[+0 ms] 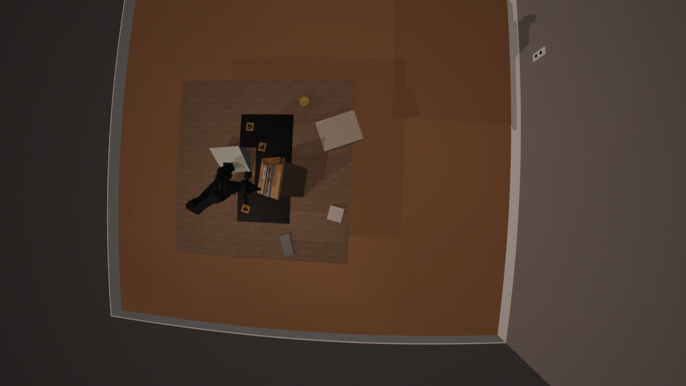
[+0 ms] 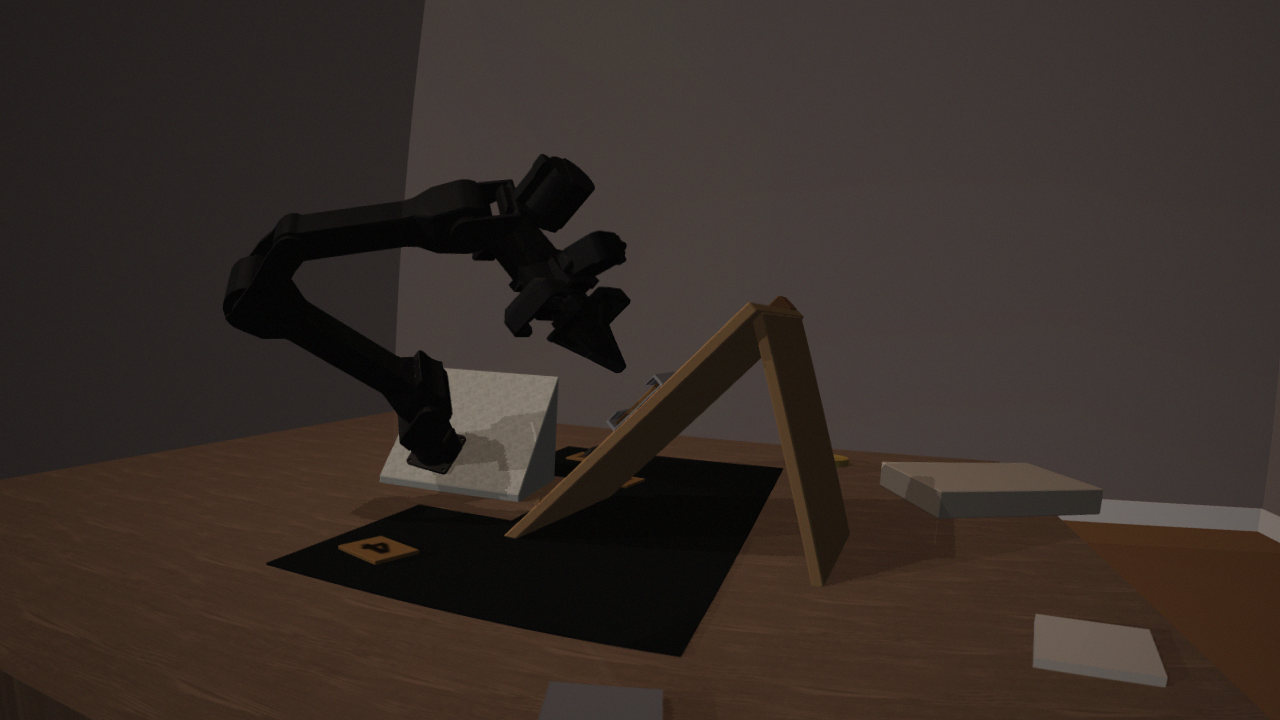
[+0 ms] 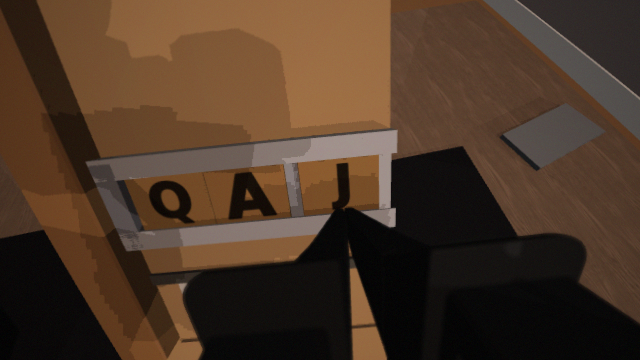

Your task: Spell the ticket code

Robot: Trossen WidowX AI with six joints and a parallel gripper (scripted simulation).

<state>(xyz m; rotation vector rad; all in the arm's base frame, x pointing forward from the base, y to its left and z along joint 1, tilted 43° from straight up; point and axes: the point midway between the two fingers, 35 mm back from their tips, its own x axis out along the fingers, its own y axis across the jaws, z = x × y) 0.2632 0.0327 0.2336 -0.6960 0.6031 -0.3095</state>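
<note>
Now: gripper tip 30 mm short of the j tile and 30 mm above it. From my gripper tip the other things lie so: black mat: 100 mm behind, 150 mm to the left, 180 mm below; then q tile: 40 mm ahead, 110 mm to the left, 30 mm below; then white ticket: 30 mm behind, 100 mm to the left, 110 mm below.
</note>
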